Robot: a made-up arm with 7 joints. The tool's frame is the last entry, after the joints.
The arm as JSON. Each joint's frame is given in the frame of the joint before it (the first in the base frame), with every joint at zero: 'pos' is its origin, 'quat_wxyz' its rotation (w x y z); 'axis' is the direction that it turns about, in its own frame. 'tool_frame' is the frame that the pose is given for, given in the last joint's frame.
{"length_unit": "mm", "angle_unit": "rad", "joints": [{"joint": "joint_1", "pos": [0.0, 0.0, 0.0], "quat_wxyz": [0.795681, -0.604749, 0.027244, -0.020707], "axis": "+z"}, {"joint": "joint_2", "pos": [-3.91, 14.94, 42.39], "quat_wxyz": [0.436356, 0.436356, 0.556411, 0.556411], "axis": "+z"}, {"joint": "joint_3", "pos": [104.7, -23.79, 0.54], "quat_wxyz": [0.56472, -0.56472, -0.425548, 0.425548], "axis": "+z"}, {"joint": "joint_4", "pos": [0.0, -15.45, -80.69], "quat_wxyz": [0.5, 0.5, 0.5, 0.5], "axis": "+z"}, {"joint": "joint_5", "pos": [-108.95, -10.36, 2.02], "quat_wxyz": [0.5, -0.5, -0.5, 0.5], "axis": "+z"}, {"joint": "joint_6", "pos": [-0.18, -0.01, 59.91], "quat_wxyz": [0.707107, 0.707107, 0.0, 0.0], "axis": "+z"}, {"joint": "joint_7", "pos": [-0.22, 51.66, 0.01], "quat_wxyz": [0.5, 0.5, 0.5, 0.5], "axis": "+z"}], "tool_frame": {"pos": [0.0, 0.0, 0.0], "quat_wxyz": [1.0, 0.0, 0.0, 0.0]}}
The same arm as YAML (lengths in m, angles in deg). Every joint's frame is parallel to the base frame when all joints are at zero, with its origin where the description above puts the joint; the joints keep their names.
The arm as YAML. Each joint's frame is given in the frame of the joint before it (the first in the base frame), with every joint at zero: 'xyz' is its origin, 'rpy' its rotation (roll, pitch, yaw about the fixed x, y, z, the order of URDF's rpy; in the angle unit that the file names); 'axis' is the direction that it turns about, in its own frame. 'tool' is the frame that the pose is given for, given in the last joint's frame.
units:
  length: m
  angle: deg
joints:
  - name: joint_1
    type: revolute
    origin:
      xyz: [0.0, 0.0, 0.0]
      rpy: [0.0, 0.0, 0.0]
    axis: [0.068403, 0.961235, 0.26711]
  - name: joint_2
    type: revolute
    origin:
      xyz: [-0.001, 0.045, -0.003]
      rpy: [0.0, 0.0, 0.0]
    axis: [0.968889, -0.0002, -0.247497]
  - name: joint_3
    type: revolute
    origin:
      xyz: [-0.026, 0.006, -0.104]
      rpy: [0.0, 0.0, 0.0]
    axis: [0.247497, -0.0001, 0.968889]
  - name: joint_4
    type: revolute
    origin:
      xyz: [-0.005, 0.0, -0.082]
      rpy: [0.0, 0.0, 0.0]
    axis: [0.0002, 1.0, 0.0]
  - name: joint_5
    type: revolute
    origin:
      xyz: [0.103, 0.002, -0.037]
      rpy: [0.0, 0.0, 0.0]
    axis: [0.968889, -0.0002, -0.247497]
  - name: joint_6
    type: revolute
    origin:
      xyz: [0.058, 0.0, -0.015]
      rpy: [0.0, 0.0, 0.0]
    axis: [0.0002, 1.0, 0.0]
  - name: joint_7
    type: revolute
    origin:
      xyz: [0.05, 0.0, -0.013]
      rpy: [0.0, 0.0, 0.0]
    axis: [0.247497, -0.0001, 0.968889]
tool:
  origin:
    xyz: [0.0, 0.0, 0.0]
    rpy: [0.0, 14.33, -0.01]

